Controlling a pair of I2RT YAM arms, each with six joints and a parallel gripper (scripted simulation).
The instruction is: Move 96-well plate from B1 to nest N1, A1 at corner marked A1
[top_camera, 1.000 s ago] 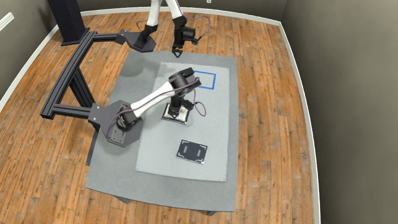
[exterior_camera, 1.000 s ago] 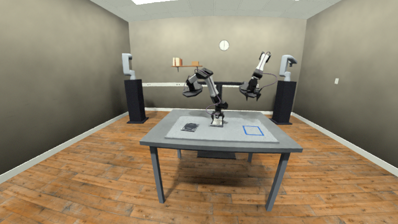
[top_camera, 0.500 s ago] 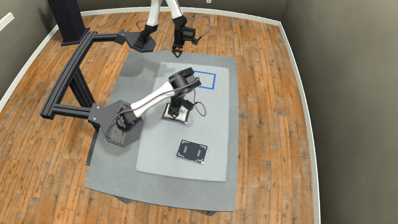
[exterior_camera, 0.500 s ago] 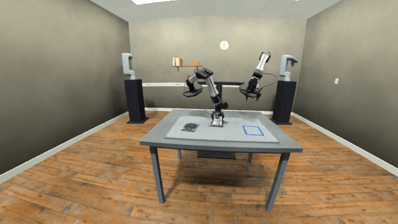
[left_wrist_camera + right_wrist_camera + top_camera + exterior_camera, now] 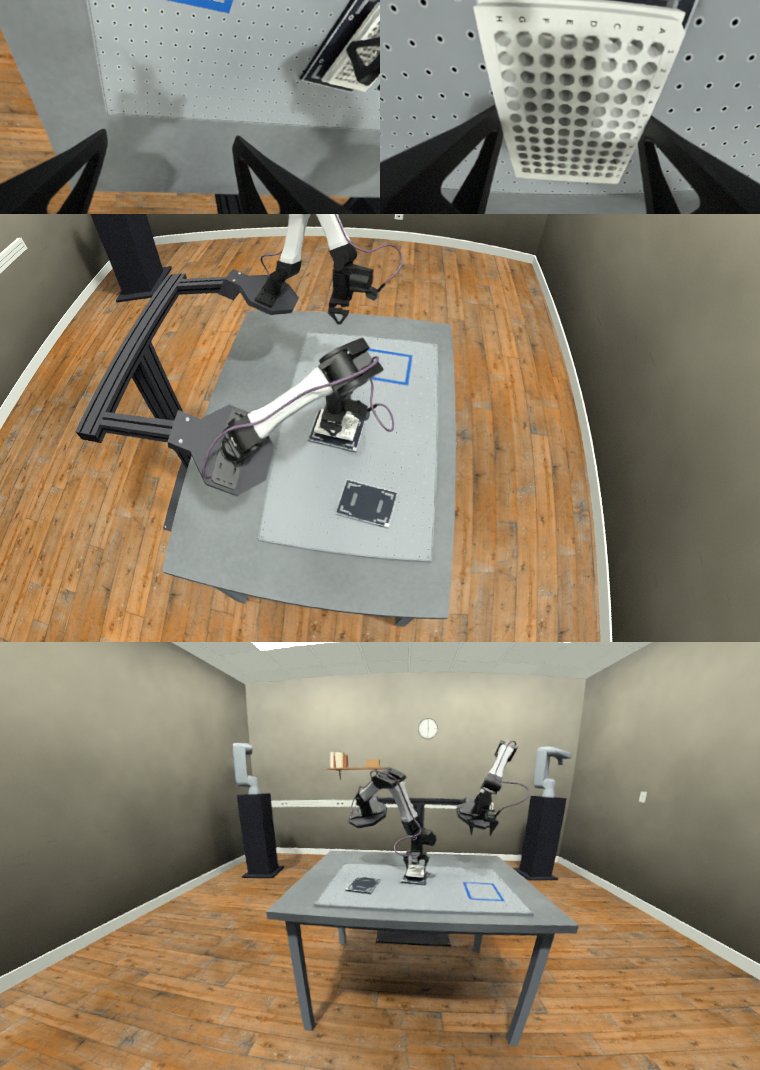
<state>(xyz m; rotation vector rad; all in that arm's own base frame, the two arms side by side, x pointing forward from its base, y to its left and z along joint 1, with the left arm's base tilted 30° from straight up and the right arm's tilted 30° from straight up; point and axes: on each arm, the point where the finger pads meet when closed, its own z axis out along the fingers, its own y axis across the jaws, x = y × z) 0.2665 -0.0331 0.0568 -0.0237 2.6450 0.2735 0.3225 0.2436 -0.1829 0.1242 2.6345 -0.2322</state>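
Note:
The dark nest lies 40 mm below my right hand. The rest, counted from my right hand: white 96-well plate right at my right hand; then A1 label 60 mm ahead, 70 mm to the right, 30 mm below.

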